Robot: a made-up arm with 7 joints. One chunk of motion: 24 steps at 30 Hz.
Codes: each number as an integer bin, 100 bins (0 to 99) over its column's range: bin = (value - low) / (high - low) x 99, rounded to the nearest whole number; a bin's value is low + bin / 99 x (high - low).
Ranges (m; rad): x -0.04..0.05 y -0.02..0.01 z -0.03..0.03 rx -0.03..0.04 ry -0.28..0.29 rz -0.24..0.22
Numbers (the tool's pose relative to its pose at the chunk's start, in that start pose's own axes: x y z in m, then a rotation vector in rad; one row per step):
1: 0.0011 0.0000 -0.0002 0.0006 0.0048 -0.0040
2: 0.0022 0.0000 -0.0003 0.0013 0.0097 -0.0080
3: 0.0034 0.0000 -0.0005 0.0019 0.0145 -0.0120
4: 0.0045 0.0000 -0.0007 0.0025 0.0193 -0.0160
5: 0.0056 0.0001 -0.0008 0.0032 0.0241 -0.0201
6: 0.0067 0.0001 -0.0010 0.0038 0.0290 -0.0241
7: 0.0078 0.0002 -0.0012 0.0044 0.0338 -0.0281
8: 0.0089 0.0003 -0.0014 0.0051 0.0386 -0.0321
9: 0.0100 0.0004 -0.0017 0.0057 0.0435 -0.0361
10: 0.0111 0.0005 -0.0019 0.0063 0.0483 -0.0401
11: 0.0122 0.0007 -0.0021 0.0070 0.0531 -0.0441
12: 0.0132 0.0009 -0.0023 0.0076 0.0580 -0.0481
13: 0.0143 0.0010 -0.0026 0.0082 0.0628 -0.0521
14: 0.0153 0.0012 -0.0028 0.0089 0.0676 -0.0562
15: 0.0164 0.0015 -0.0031 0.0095 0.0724 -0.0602
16: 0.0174 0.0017 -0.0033 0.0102 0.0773 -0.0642
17: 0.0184 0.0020 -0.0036 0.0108 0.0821 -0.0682
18: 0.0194 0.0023 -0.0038 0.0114 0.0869 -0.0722
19: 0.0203 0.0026 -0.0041 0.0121 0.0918 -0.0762
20: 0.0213 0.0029 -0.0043 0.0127 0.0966 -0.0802
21: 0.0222 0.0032 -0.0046 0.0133 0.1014 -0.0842
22: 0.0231 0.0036 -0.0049 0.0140 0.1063 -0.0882
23: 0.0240 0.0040 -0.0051 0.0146 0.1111 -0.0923
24: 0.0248 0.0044 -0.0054 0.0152 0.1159 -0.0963
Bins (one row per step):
1: 45 66 49 43 49 51
2: 46 66 49 44 50 50
3: 48 66 49 45 51 49
4: 49 66 48 46 52 48
5: 50 66 48 47 53 47
6: 51 66 48 48 54 46
7: 53 67 48 49 55 46
8: 54 67 47 50 55 45
9: 55 67 47 50 56 44
10: 56 68 46 51 57 43
11: 57 68 46 52 58 42
12: 59 69 46 53 59 41
13: 60 69 45 54 60 40
14: 61 70 45 55 60 40
15: 62 71 44 56 61 39
16: 63 72 44 57 62 38
17: 64 73 44 58 63 37
18: 65 74 43 59 64 36
19: 66 75 43 60 65 35
20: 67 76 42 60 65 34
21: 68 77 42 61 66 34
22: 69 78 41 62 67 33
23: 70 79 41 63 68 32
24: 71 81 41 64 69 31

